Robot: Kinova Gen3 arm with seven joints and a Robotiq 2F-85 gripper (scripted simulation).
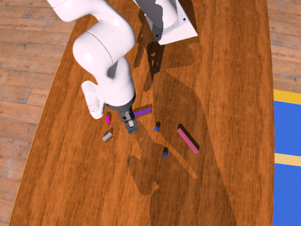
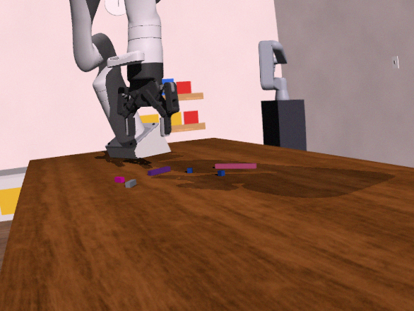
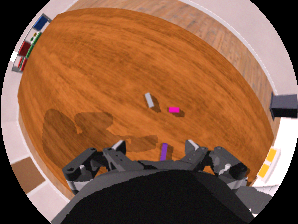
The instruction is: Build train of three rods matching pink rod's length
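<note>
The magenta rod is 9 cm below my hand and 7 cm to the right of it. Also, from my hand: small blue rod 13 cm to the left, 9 cm below, 7 cm ahead; then grey rod 9 cm below, 5 cm to the right, 5 cm ahead; then purple rod 9 cm below, 5 cm behind, 3 cm to the left.
</note>
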